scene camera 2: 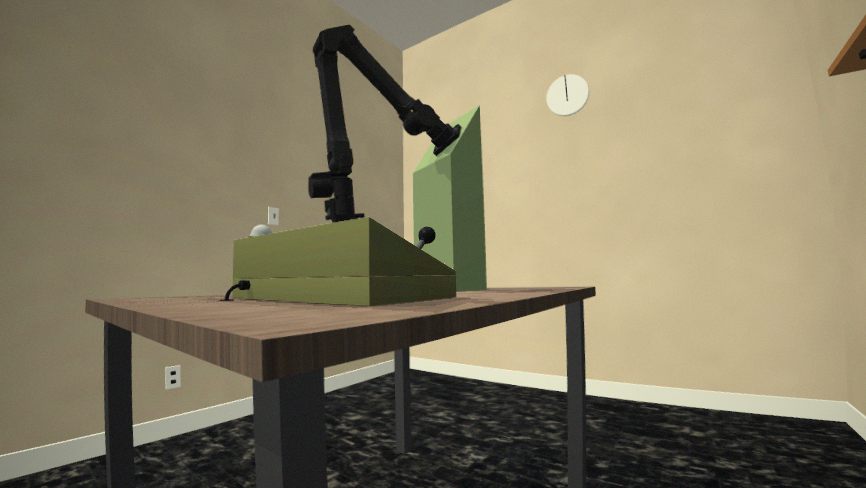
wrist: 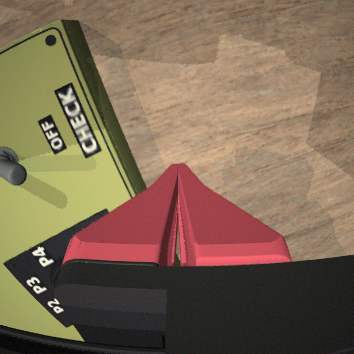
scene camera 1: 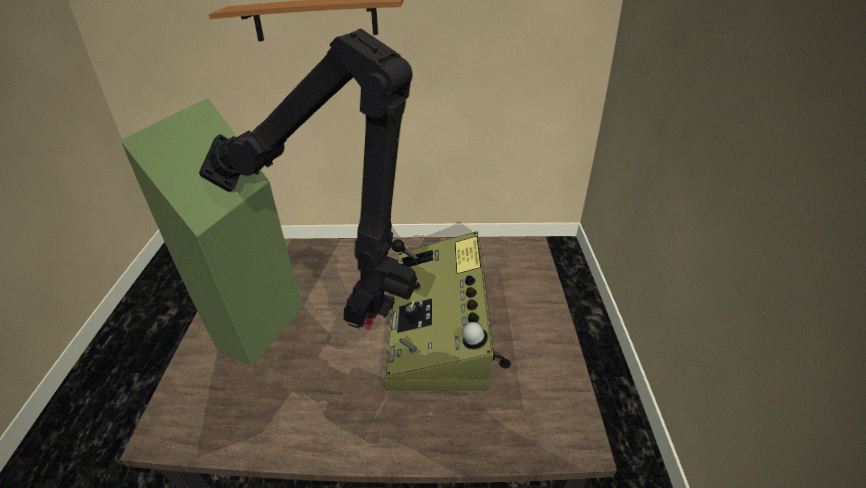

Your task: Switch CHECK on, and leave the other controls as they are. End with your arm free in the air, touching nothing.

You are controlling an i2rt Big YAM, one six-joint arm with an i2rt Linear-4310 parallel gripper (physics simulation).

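Places are measured from the arm's base along level axes (x back, y down, z right), in centimetres.
Where they show: gripper, fingertip midpoint: (wrist: 177,175) (scene camera 1: 368,329); arm's base at its link origin: (scene camera 2: 448,141) (scene camera 1: 223,164).
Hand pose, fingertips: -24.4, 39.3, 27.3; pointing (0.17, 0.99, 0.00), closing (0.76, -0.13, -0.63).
Each offset is from my fingertips to the top centre of the thing, as dx, dy, dz. "*": to the spot under its first point. Level surfaces: height alone.
The olive console (scene camera 1: 445,297) (scene camera 2: 303,260) (wrist: 30,85) stands on the table. Its grey CHECK toggle @(-8.1, +1.5, +5.6) (scene camera 1: 407,344) (wrist: 14,171) leans toward the OFF label @(* -5.9, +6.9, +4.6) (scene camera 1: 398,352) (wrist: 52,134), away from the ON label @(* -13.6, +4.0, +7.8) (scene camera 1: 430,345). The CHECK label @(-4.3, +7.3, +4.0) (scene camera 1: 392,353) (wrist: 78,120) lies along the console's left edge. My gripper (scene camera 1: 369,323) (wrist: 177,175) is shut and empty, its red fingertips beside that left edge, near the rotary selector @(-13.6, +1.8, -5.1) (scene camera 1: 412,310). The fingertips are apart from the toggle. The console hides them in scene camera 2.
A lever with a black ball knob @(-17.7, -2.4, -29.4) (scene camera 1: 398,245) (scene camera 2: 426,235) rises at the console's far left. A white dome @(* -22.2, -3.7, +14.5) (scene camera 1: 473,333) (scene camera 2: 261,230) and several small dark lamps line its right side. The green pedestal (scene camera 1: 242,266) (scene camera 2: 433,212) bears the arm, left of the console on the table @(dy +14.0) (scene camera 1: 339,424) (scene camera 2: 290,324).
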